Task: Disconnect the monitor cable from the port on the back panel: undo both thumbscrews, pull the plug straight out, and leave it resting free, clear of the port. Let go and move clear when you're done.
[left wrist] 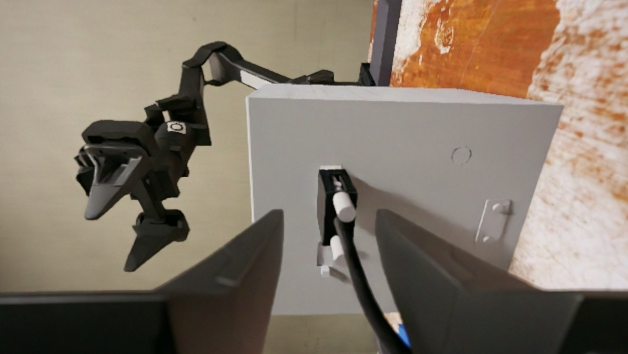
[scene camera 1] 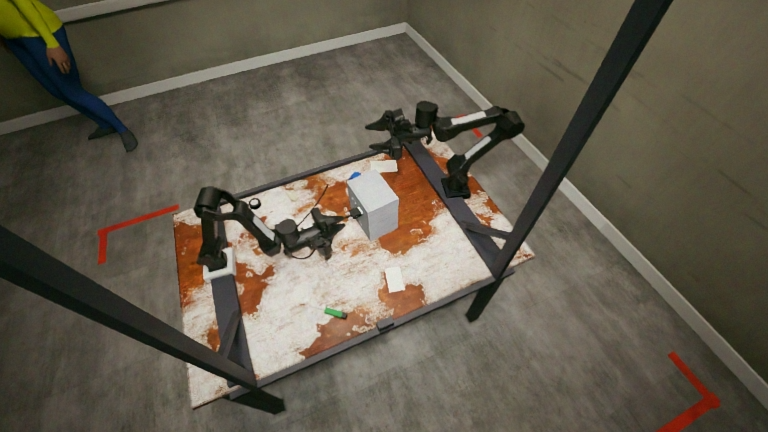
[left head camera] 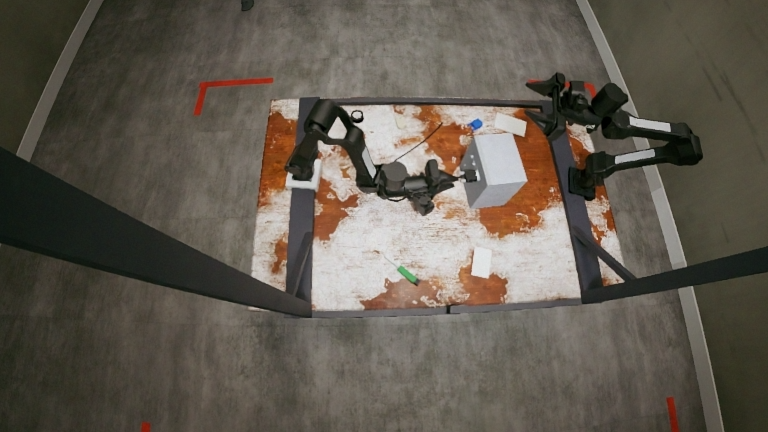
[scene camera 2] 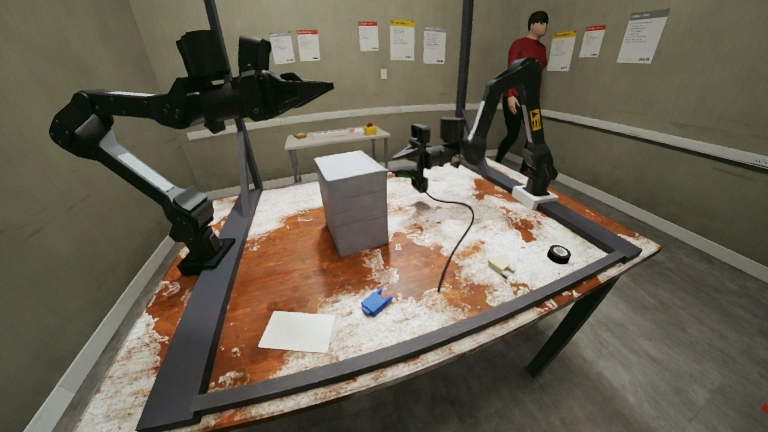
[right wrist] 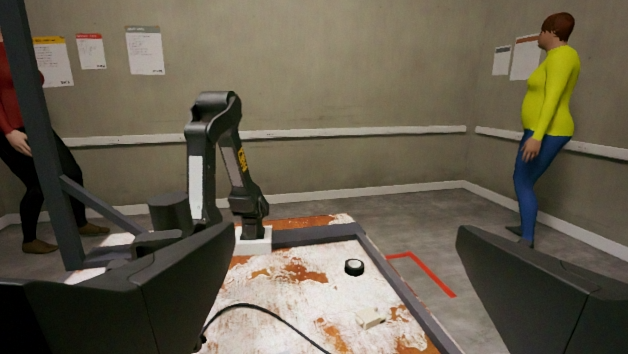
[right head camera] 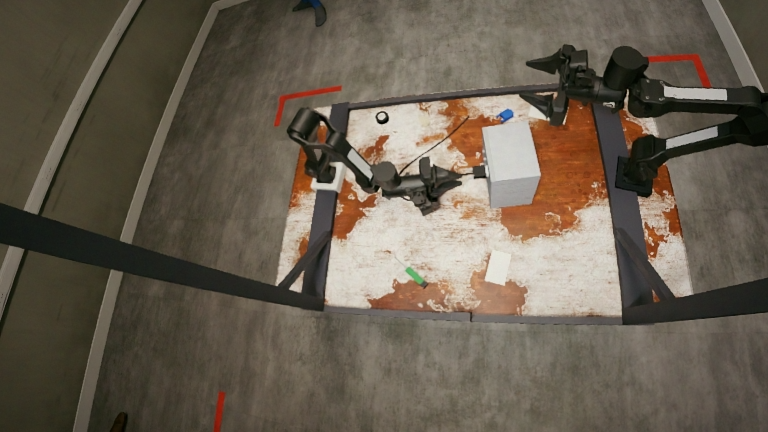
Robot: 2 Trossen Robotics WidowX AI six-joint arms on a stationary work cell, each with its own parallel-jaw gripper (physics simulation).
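Pixels of known places: left gripper, between the fingertips: (left wrist: pixel 329 220) (scene camera 1: pixel 344 221) (left head camera: pixel 456 182) (scene camera 2: pixel 392 165) (right head camera: pixel 461 179); right gripper, between the fingertips: (left wrist: pixel 111 248) (scene camera 1: pixel 366 136) (left head camera: pixel 525 97) (scene camera 2: pixel 329 86) (right wrist: pixel 345 234) (right head camera: pixel 522 78); left arm's base, origin of its link: (scene camera 1: pixel 217 262) (left head camera: pixel 303 172) (scene camera 2: pixel 535 191) (right wrist: pixel 252 234) (right head camera: pixel 326 174); right arm's base, origin of its link: (scene camera 1: pixel 455 186) (left head camera: pixel 582 182) (scene camera 2: pixel 206 251) (right head camera: pixel 635 174).
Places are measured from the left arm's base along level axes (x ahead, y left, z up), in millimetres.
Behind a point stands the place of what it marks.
The black plug (left head camera: pixel 471 175) {x 513, y -17, z 110 mm} (right head camera: pixel 479 171) {x 513, y -16, z 110 mm} (scene camera 1: pixel 356 212) {x 516, y -19, z 110 mm} (left wrist: pixel 327 215) {x 496, y -21, z 108 mm} sits at the port on the panel of the grey box (left head camera: pixel 499 161) {x 584, y 15, z 153 mm} (right head camera: pixel 512 155) {x 594, y 13, z 153 mm} (scene camera 2: pixel 354 209) {x 584, y 108, z 80 mm} (left wrist: pixel 425 130). In the left wrist view, one white thumbscrew (left wrist: pixel 344 207) {x 484, y -37, z 102 mm} is above another thumbscrew (left wrist: pixel 336 247) {x 484, y -11, z 104 mm}. The black cable (scene camera 2: pixel 467 225) {x 289, y 81, z -29 mm} (left wrist: pixel 361 280) {x 451, y -30, z 100 mm} leaves the plug and curves down to the table. My left gripper (left head camera: pixel 456 181) {x 468, y -43, z 111 mm} (right head camera: pixel 460 178) {x 468, y -43, z 111 mm} (scene camera 1: pixel 343 221) {x 468, y -43, z 111 mm} is partly open just short of the plug, its fingers apart and touching nothing. My right gripper (left head camera: pixel 527 98) {x 603, y 118, z 313 mm} (right head camera: pixel 523 79) {x 603, y 118, z 313 mm} (right wrist: pixel 345 234) {x 603, y 118, z 313 mm} is wide open, high above the table's far right.
A green screwdriver (left head camera: pixel 407 275) {x 356, y -297, z -16 mm} (scene camera 1: pixel 335 312) {x 361, y -297, z -16 mm} and a white card (left head camera: pixel 481 262) {x 584, y -237, z -32 mm} lie near the front edge. A blue part (scene camera 2: pixel 375 302) {x 574, y 270, z -18 mm}, another white card (scene camera 2: pixel 296 331) {x 712, y 293, z -32 mm}, a beige part (scene camera 2: pixel 500 265) {x 308, y 245, z -18 mm} and a black roll (scene camera 2: pixel 559 254) {x 157, y 257, z -15 mm} (right wrist: pixel 354 267) {x 163, y 245, z -13 mm} lie along the far side.
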